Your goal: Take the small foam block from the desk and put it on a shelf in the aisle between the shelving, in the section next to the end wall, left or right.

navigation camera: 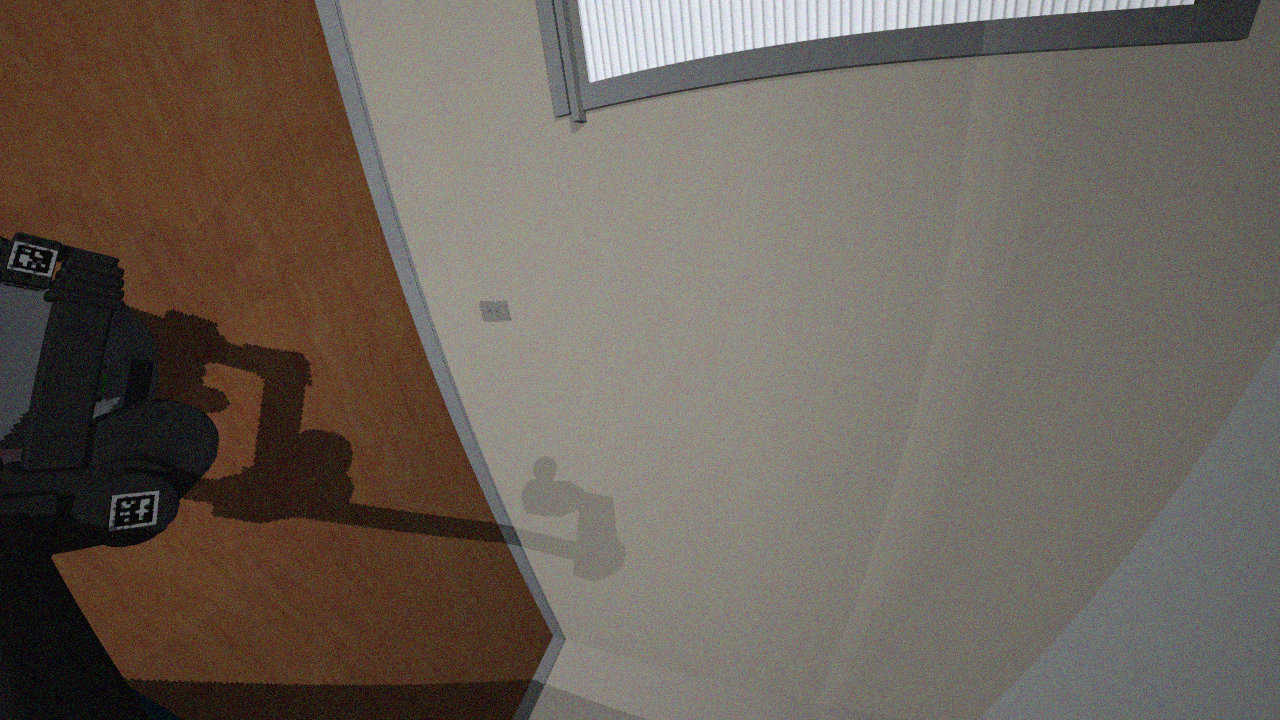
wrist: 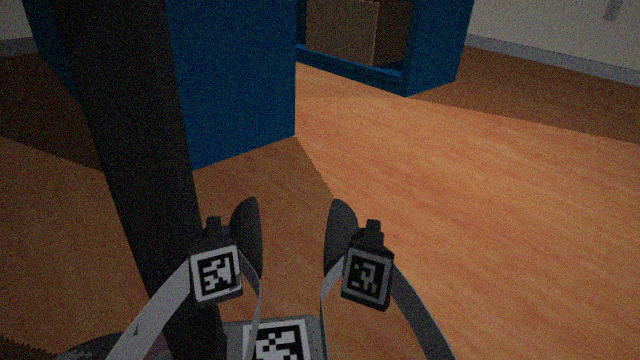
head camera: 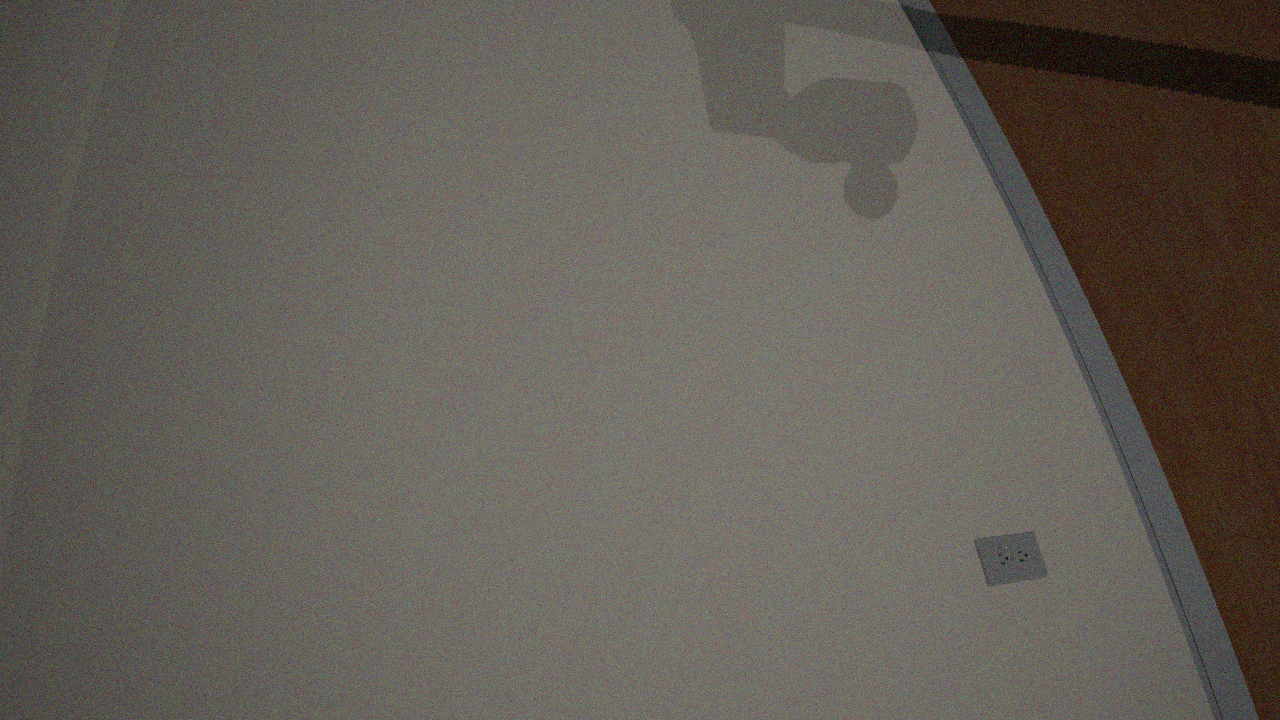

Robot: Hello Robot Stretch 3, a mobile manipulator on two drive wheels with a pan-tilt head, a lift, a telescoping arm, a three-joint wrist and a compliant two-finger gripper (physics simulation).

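Places are measured from the robot's base along level axes (x ahead, y left, z up), in millimetres.
Where they show: gripper, fingertip midpoint: [wrist: 294, 224].
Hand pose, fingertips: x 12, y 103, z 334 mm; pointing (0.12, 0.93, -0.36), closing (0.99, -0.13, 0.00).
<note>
Each offset is from my fingertips to the centre of the thing. "*": to the spot under its first point. Level surfaces: height alone.
My gripper [wrist: 294, 224] is open in the wrist view, with floor showing between its two dark fingertips. The foam block and the desk do not show in the head, navigation or wrist view. Blue shelving shows in the wrist view: a near blue panel [wrist: 240, 75] at the upper left, and a farther blue unit [wrist: 435, 50] at the top with a brown box [wrist: 342, 30] inside it. Part of my arm and wrist [navigation camera: 71, 376] shows at the left edge of the navigation view.
A pale wall [head camera: 537, 358] [navigation camera: 716, 313] with an outlet @[dx -985, dy -422, dz +67 mm] [head camera: 1010, 558] [navigation camera: 494, 310] fills much of the head and navigation views. A window @[* dx -649, dy -914, dz +1003 mm] [navigation camera: 805, 26] is at the top of the navigation view. A dark upright post [wrist: 135, 125] stands left in the wrist view. The floor @[dz -333 mm] [navigation camera: 223, 179] is wood.
</note>
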